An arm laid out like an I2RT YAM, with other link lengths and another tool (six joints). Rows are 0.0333 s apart.
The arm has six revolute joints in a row. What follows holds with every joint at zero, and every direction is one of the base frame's.
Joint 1 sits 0.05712 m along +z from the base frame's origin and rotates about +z.
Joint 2 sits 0.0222 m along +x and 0.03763 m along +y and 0.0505 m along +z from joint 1 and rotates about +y.
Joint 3 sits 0.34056 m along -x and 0.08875 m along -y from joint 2 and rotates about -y.
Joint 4 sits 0.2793 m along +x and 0.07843 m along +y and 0.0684 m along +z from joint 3 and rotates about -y.
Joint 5 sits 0.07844 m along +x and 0.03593 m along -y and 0.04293 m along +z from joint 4 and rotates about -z.
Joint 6 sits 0.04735 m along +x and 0.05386 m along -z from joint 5 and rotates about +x.
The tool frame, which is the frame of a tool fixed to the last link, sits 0.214 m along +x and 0.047 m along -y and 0.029 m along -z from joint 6; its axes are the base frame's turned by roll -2.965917, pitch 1.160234 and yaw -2.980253 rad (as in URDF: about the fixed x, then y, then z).
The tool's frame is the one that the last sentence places.
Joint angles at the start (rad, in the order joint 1, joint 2, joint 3, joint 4, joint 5, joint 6): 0.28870, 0.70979, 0.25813, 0.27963, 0.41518, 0.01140
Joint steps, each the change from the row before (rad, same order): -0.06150, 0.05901, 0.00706, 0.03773, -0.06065, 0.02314; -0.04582, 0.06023, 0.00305, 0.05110, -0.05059, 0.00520; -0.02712, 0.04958, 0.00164, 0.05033, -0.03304, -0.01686; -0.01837, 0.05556, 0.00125, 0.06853, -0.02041, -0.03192; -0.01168, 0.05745, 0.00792, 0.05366, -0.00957, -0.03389; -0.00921, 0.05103, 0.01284, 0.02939, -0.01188, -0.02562; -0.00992, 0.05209, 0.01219, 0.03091, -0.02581, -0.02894
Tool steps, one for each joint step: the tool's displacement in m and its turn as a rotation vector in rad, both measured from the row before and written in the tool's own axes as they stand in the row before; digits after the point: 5 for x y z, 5 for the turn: 0.00050, -0.00253, 0.01196, -0.01188, 0.01726, 0.02533; -0.00167, -0.00080, 0.01133, -0.00988, 0.00835, 0.00816; -0.00413, -0.00011, 0.00821, -0.00143, -0.00108, -0.01285; -0.00818, -0.00067, 0.00748, 0.00845, -0.01300, -0.02361; -0.00649, -0.00101, 0.00825, 0.01426, -0.00331, -0.02754; -0.00316, 0.00077, 0.00885, 0.00669, 0.00851, -0.02553; -0.00340, 0.00400, 0.00978, -0.00441, 0.00662, -0.03354
